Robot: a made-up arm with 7 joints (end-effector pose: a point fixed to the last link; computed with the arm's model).
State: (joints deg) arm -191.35 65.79 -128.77 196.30 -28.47 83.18 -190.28
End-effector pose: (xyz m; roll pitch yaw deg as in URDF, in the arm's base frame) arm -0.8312 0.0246 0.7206 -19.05 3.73 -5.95
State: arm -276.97 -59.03 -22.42 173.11 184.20 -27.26 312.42
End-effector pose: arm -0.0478 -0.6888 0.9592 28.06 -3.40 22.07
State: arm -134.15 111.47 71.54 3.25 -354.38 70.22 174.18
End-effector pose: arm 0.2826 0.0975 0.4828 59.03 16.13 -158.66
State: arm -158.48 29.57 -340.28 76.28 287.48 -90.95 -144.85
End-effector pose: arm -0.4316 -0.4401 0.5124 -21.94 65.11 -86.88
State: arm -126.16 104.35 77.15 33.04 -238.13 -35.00 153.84
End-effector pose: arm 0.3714 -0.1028 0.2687 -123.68 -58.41 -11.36
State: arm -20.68 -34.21 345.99 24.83 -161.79 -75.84 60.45
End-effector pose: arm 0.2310 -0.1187 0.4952 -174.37 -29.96 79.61
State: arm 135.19 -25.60 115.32 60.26 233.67 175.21 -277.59
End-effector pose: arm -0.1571 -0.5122 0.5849 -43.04 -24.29 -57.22
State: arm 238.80 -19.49 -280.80 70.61 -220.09 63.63 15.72
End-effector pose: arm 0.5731 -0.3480 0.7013 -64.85 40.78 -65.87
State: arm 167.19 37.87 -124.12 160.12 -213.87 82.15 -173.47
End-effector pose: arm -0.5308 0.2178 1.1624 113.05 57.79 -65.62
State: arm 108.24 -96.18 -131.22 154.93 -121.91 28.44 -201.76
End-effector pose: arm 0.4525 -0.8031 0.1864 -120.31 -11.71 -165.44
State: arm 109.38 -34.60 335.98 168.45 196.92 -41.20 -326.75
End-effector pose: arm 0.1459 -0.3150 1.1956 15.76 10.72 140.98
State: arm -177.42 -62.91 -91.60 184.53 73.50 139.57 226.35
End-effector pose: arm 0.6566 -0.0303 0.8794 76.27 28.62 -109.57
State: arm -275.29 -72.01 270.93 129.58 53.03 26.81 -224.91
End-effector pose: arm 0.3746 -0.8145 0.6599 61.49 11.87 63.50
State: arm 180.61 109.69 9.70 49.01 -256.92 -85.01 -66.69
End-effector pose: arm 0.0527 0.0198 -0.0435 90.08 37.92 166.67
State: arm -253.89 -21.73 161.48 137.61 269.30 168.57 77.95
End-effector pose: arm -0.0305 -0.4917 1.0026 -176.47 -65.43 100.80
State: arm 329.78 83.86 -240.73 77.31 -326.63 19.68 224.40
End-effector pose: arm 0.5587 0.3750 0.7687 44.05 -42.99 -135.59
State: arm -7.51 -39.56 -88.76 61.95 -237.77 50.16 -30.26
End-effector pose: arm -0.1512 -0.6415 0.5541 -53.52 37.69 -130.62
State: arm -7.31 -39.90 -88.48 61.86 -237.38 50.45 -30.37
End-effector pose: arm -0.1467 -0.6420 0.5556 -52.56 37.84 -129.68
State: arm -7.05 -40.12 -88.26 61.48 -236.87 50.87 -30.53
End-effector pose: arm -0.1397 -0.6419 0.5548 -51.70 38.10 -128.64
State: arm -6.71 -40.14 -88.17 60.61 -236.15 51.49 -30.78
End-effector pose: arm -0.1291 -0.6408 0.5497 -51.06 38.62 -127.51
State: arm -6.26 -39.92 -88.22 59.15 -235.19 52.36 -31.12
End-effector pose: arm -0.1139 -0.6382 0.5396 -50.66 39.45 -126.26
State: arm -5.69 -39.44 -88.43 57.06 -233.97 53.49 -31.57
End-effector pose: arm -0.0943 -0.6334 0.5241 -50.53 40.63 -124.94
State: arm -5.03 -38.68 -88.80 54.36 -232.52 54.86 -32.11
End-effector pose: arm -0.0712 -0.6255 0.5033 -50.73 42.16 -123.67
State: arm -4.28 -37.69 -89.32 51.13 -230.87 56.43 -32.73
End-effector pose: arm -0.0459 -0.6140 0.4778 -51.24 44.04 -122.57
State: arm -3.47 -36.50 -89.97 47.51 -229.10 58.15 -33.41
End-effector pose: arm -0.0202 -0.5986 0.4491 -52.10 46.18 -121.78
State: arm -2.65 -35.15 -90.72 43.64 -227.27 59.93 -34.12
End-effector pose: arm 0.0040 -0.5792 0.4185 -53.37 48.51 -121.50
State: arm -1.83 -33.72 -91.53 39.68 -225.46 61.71 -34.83
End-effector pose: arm 0.0257 -0.5567 0.3876 -55.04 50.89 -121.78
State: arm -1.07 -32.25 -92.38 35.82 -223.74 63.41 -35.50
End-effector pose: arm 0.0434 -0.5323 0.3582 -57.13 53.20 -122.74
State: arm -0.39 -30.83 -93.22 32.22 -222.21 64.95 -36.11
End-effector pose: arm 0.0571 -0.5075 0.3315 -59.59 55.29 -124.29
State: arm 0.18 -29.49 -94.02 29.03 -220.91 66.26 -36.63
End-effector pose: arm 0.0667 -0.4841 0.3085 -62.32 57.06 -126.34
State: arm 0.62 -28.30 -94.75 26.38 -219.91 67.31 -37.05
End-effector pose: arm 0.0726 -0.4637 0.2898 -65.09 58.41 -128.63
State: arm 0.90 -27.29 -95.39 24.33 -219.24 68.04 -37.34
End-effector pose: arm 0.0753 -0.4473 0.2755 -67.73 59.35 -130.93
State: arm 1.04 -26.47 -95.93 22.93 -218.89 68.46 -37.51
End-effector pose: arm 0.0755 -0.4358 0.2655 -70.02 59.89 -133.00
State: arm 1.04 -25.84 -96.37 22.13 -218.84 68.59 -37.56
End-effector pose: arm 0.0736 -0.4290 0.2591 -71.85 60.09 -134.70
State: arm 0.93 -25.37 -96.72 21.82 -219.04 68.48 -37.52
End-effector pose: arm 0.0703 -0.4263 0.2556 -73.26 60.04 -136.03
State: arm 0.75 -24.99 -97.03 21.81 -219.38 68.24 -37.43
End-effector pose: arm 0.0661 -0.4260 0.2538 -74.39 59.82 -137.12
